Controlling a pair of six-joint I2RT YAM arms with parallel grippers.
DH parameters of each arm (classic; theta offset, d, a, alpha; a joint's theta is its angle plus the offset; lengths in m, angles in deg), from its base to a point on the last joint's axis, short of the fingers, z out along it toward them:
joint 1: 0 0.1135 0.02 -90
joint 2: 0 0 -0.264 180
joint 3: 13.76 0 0.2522 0
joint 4: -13.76 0 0.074 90
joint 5: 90 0 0 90
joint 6: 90 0.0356 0 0
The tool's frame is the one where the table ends.
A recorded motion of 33 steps. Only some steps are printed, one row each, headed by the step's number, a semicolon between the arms.
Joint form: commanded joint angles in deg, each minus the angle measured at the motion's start. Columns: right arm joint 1, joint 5, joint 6, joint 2, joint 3, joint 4; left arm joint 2, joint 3, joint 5, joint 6, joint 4, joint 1.
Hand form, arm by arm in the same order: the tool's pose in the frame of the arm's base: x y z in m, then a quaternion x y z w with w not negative. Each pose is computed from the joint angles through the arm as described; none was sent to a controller.
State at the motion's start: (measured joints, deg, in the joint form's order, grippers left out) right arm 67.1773 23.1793 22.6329 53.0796 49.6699 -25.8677; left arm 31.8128 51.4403 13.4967 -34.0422 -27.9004 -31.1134
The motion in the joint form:
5: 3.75 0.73 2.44 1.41 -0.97 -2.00; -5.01 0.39 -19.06 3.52 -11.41 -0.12
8: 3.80 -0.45 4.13 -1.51 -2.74 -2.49; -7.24 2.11 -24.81 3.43 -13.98 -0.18
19: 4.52 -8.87 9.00 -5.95 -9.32 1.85; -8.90 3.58 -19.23 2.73 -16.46 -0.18
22: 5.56 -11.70 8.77 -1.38 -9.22 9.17; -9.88 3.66 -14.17 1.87 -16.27 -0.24
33: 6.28 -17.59 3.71 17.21 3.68 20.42; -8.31 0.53 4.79 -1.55 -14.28 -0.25
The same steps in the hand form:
5: 0.0807 0.1891 0.3043 -0.24590 0.83239 0.22105 0.44475; 0.0762 -0.0422 0.3635 -0.02489 0.78877 -0.28171 0.54577
8: 0.0764 0.1794 0.3021 -0.23713 0.83362 0.23847 0.43815; 0.0646 -0.0311 0.3701 -0.05680 0.77862 -0.25285 0.57148
19: 0.0661 0.1718 0.2821 -0.23772 0.83159 0.31728 0.38894; 0.0526 -0.0278 0.3741 -0.03152 0.77755 -0.29240 0.55580
22: 0.0675 0.1932 0.2807 -0.25270 0.81596 0.35184 0.38284; 0.0471 -0.0282 0.3754 -0.00925 0.77158 -0.33096 0.54318
33: 0.0842 0.2712 0.3064 -0.30683 0.77161 0.39899 0.38894; 0.0534 -0.0456 0.3627 0.06943 0.77957 -0.44061 0.43969

